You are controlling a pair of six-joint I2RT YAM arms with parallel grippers.
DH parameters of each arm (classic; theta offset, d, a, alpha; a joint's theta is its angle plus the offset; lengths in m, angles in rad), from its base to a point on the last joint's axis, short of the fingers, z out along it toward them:
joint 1: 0 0.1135 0.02 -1.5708
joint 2: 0 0 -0.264 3.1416
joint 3: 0.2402 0 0.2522 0
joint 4: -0.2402 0 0.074 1.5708
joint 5: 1.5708 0 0 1.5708
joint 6: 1.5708 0.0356 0 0
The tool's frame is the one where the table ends.
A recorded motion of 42 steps. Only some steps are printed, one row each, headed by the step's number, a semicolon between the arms.
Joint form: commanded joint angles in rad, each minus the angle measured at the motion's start. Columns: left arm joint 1, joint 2, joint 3, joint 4, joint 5, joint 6; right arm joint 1, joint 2, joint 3, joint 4, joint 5, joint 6.
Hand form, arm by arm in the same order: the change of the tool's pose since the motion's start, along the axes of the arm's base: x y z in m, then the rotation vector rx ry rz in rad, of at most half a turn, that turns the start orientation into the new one. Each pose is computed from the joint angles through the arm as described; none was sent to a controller.
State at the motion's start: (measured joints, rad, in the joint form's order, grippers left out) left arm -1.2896 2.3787 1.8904 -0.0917 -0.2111 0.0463; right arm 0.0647 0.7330 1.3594 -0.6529 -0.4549 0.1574
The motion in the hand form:
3: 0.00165 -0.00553 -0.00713 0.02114 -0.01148 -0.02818; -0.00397 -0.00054 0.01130 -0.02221 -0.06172 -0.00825
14: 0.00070 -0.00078 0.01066 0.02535 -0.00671 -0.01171; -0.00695 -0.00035 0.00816 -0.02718 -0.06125 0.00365
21: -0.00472 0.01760 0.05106 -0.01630 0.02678 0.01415; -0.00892 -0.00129 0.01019 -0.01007 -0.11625 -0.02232
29: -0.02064 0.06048 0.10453 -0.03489 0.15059 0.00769; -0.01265 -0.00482 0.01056 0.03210 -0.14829 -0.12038
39: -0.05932 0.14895 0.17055 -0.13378 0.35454 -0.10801; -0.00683 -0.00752 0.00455 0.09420 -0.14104 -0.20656
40: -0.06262 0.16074 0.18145 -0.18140 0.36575 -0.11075; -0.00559 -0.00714 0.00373 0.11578 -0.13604 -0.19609
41: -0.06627 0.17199 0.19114 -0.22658 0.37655 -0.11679; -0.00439 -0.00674 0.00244 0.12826 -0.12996 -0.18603
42: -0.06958 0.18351 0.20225 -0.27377 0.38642 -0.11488; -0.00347 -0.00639 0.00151 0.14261 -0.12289 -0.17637
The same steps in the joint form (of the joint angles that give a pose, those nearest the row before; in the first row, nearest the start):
3: 0.0010 0.0345 0.0371 -0.0134 0.0150 0.0309; -0.0003 0.0083 0.0372 0.0186 0.0080 -0.0290
14: 0.0010 -0.0034 0.0443 -0.0662 0.0031 0.0187; -0.0002 -0.0065 0.0232 0.0144 -0.0037 -0.0346
21: 0.0010 -0.1232 -0.0065 -0.1153 0.0056 -0.0332; -0.0002 -0.0251 -0.0012 0.0828 0.0217 -0.0201
29: -0.0005 -0.3324 -0.1104 -0.2531 0.0799 -0.1343; -0.0002 -0.0514 -0.0262 0.1317 0.1211 0.0175
39: -0.0144 -0.7183 -0.3624 -0.3411 0.2850 -0.2662; -0.0002 -0.0624 -0.0723 0.1838 0.2110 0.0767
40: -0.0137 -0.7712 -0.3915 -0.3219 0.2950 -0.2903; -0.0003 -0.0626 -0.0802 0.1963 0.2021 0.1002
41: -0.0141 -0.8211 -0.4193 -0.3024 0.3054 -0.3127; -0.0002 -0.0630 -0.0879 0.2039 0.1931 0.1147
42: -0.0143 -0.8696 -0.4379 -0.2896 0.3081 -0.3392; -0.0003 -0.0631 -0.0935 0.2096 0.1844 0.1313

